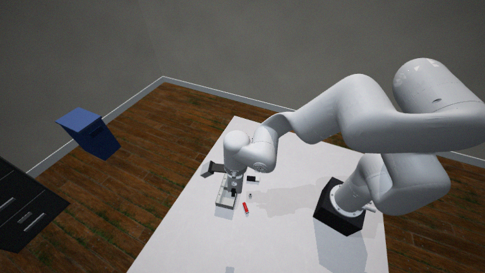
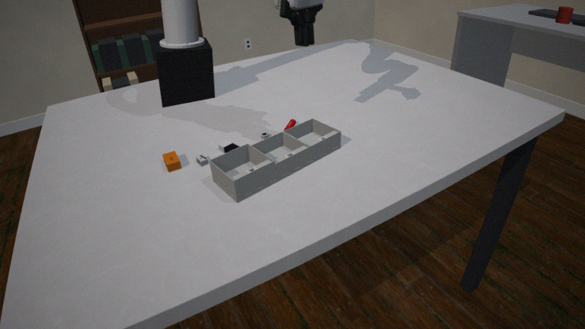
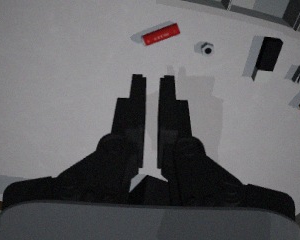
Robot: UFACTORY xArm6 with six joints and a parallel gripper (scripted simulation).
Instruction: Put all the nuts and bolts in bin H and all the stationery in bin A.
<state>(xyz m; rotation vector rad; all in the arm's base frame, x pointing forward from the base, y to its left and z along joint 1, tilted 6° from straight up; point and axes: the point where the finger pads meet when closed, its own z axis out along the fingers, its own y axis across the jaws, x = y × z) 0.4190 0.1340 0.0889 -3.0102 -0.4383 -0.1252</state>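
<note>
My hand is 200 mm above the grey three-compartment bin row, 110 mm to the left of it and 70 mm short of it. Also, from my hand: hex nut (210 mm below, 90 mm to the right, 40 mm behind); black block (210 mm below, 170 mm to the right, 30 mm behind); red cylindrical marker (210 mm below, 40 mm behind, 20 mm to the right).
</note>
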